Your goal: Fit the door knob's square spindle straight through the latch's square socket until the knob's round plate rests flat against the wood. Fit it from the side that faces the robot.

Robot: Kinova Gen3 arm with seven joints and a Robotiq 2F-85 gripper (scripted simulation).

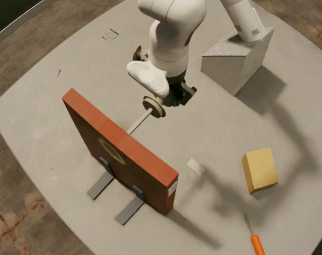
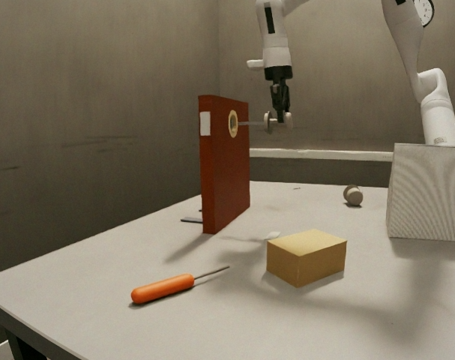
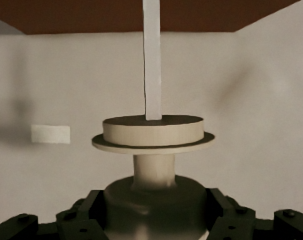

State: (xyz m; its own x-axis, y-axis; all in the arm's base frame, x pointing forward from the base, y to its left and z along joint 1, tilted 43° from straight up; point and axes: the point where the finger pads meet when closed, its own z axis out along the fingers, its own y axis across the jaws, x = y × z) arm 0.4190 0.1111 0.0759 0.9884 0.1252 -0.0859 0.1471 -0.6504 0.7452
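The door knob lies 40 mm ahead of my hand and 10 mm below it. Round my hand: tan box 280 mm to the left, 260 mm below, 150 mm behind; orange screwdriver 430 mm to the left, 280 mm below, 10 mm ahead; white slip 290 mm below, 120 mm to the left, 20 mm behind.
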